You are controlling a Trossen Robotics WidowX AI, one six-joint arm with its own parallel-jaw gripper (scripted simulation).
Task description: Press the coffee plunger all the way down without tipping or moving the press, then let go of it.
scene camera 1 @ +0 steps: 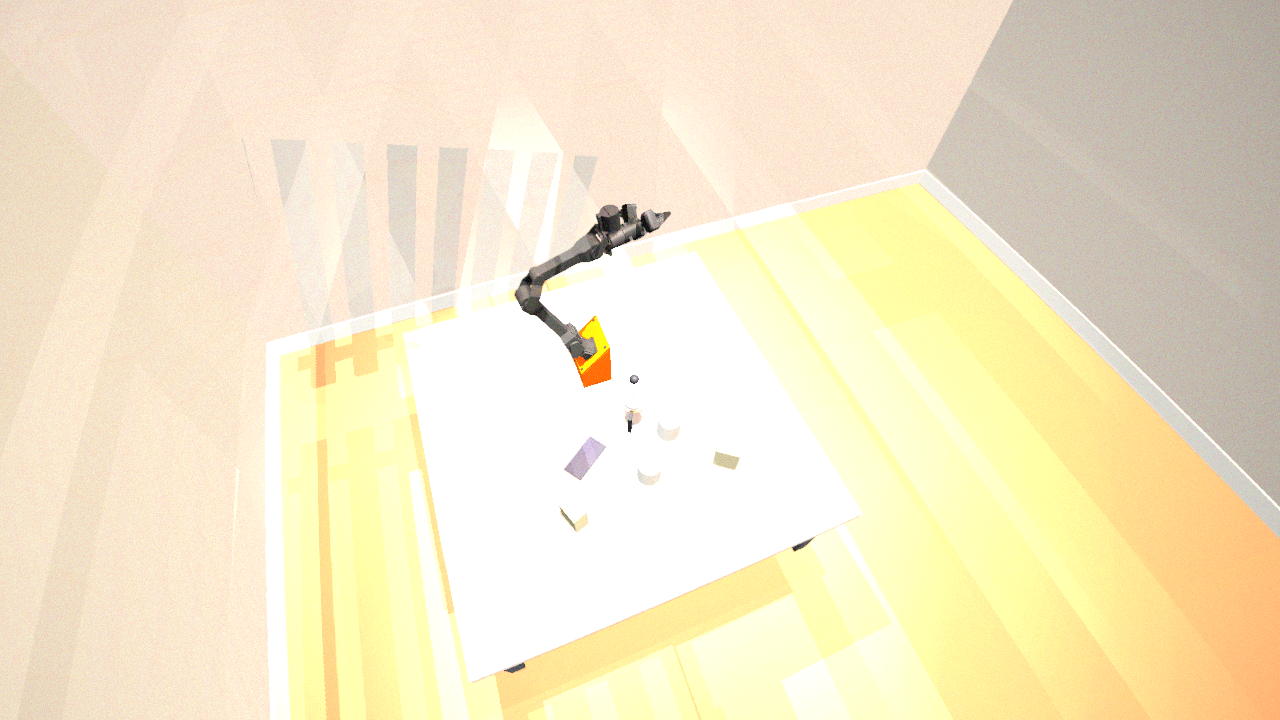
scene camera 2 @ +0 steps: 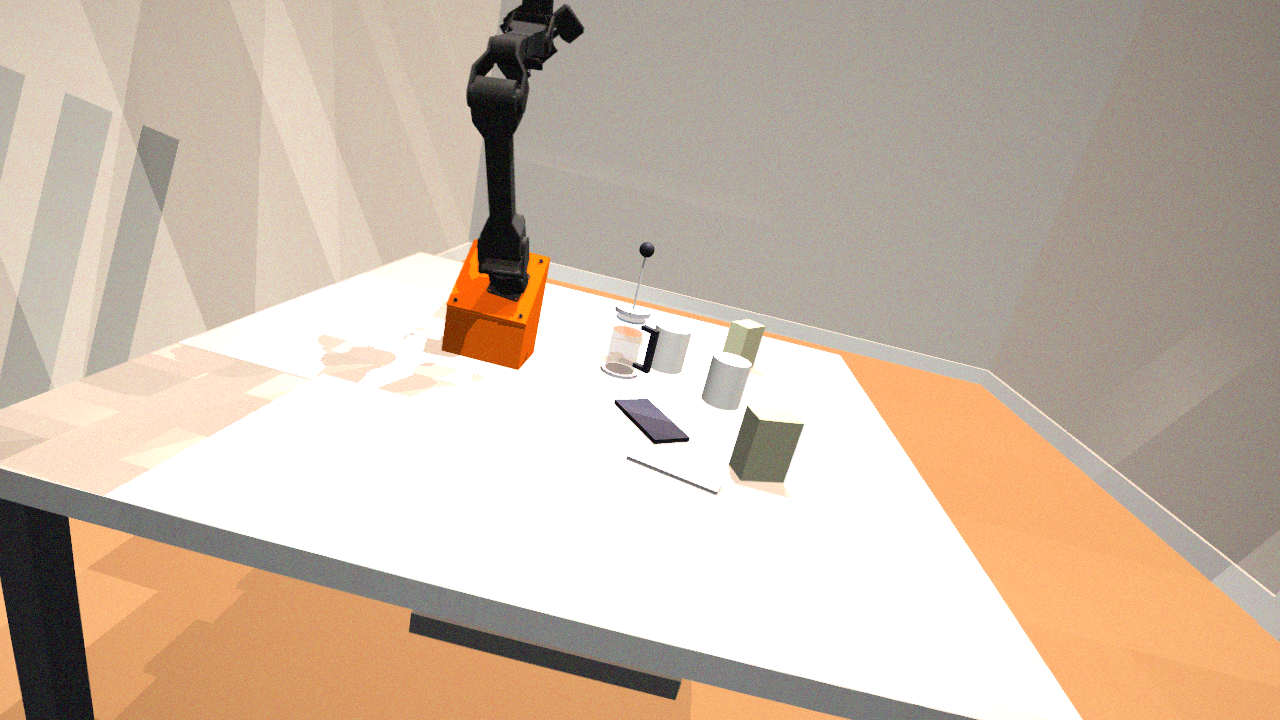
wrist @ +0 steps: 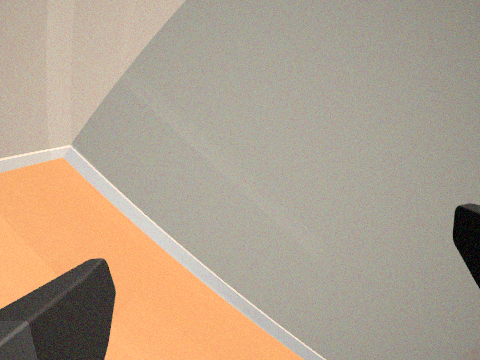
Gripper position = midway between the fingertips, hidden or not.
Note:
My gripper (scene camera 2: 543,49) is open, with nothing in its grasp. I also see a glass coffee press (scene camera 2: 630,321), a dark flat slab (scene camera 2: 645,415), a thin white strip (scene camera 2: 658,465) and a white cylinder (scene camera 2: 728,373).
The glass coffee press also shows in scene camera 1 (scene camera 1: 633,417). My gripper also shows in scene camera 1 (scene camera 1: 664,215) and in the wrist view (wrist: 289,253). The wrist view does not show the glass coffee press: it is out of frame. The wrist view misses the dark flat slab: it is out of frame.

